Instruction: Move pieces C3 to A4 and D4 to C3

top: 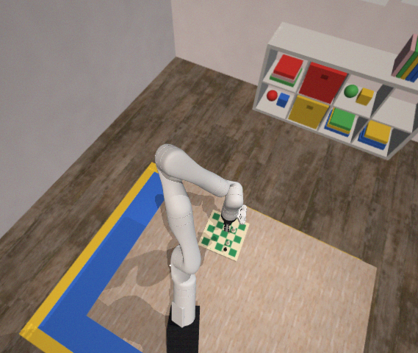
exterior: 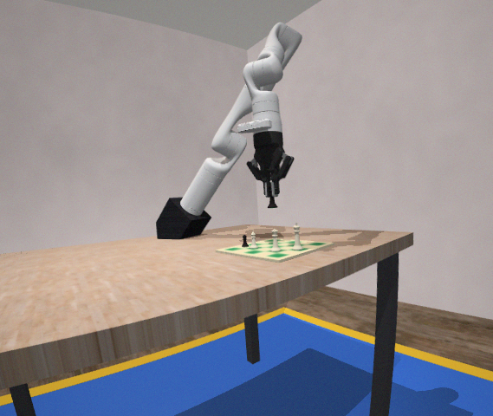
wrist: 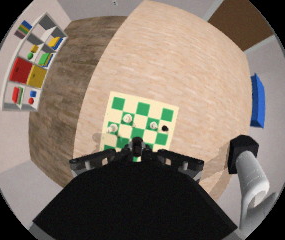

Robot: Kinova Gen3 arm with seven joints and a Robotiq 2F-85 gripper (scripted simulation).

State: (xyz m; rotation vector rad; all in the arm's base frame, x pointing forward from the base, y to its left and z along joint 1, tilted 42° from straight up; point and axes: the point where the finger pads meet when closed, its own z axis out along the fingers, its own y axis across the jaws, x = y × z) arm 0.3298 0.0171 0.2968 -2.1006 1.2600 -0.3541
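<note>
Right now my hand is 11 cm above the tall white piece, 7 cm short of it and 3 cm to the right of it. The rest, counted from my hand: tall black piece 2 cm below; white pawn 12 cm below, 5 cm to the right, 2 cm behind; green-and-cream chessboard 15 cm below.
</note>
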